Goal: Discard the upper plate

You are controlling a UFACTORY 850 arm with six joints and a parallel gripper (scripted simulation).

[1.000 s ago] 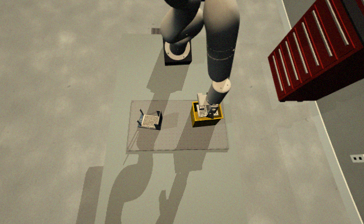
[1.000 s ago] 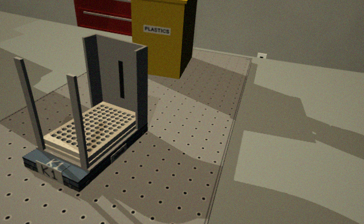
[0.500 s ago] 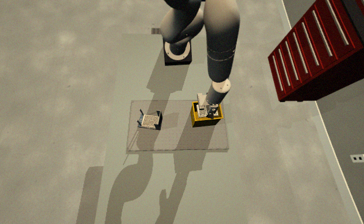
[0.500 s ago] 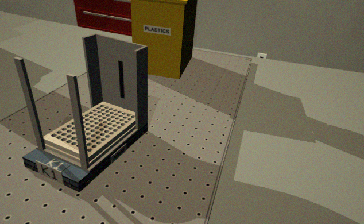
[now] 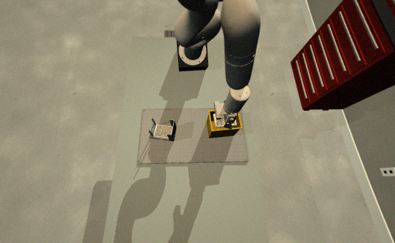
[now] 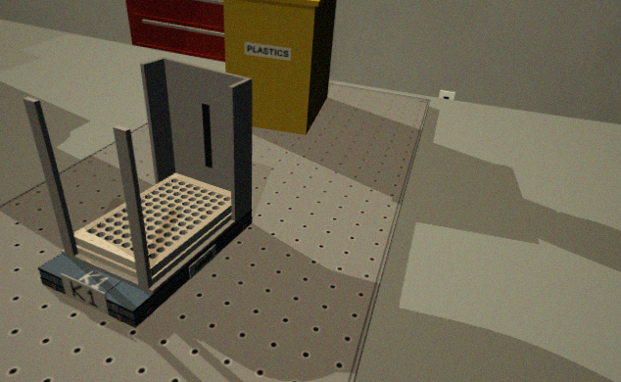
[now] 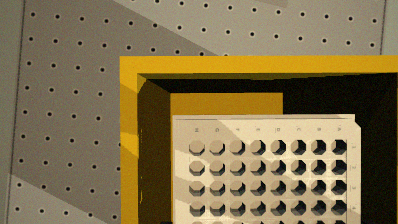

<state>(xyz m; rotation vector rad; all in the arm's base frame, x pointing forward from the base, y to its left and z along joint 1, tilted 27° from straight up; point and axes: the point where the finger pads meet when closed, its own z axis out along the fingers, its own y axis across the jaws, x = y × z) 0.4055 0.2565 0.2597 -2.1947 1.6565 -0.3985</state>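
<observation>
The yellow plastics bin W1 is 100 mm below my hand. Round my hand: 96-well plate 10 mm below; then back wall 290 mm to the right, 100 mm below, 100 mm ahead.
</observation>
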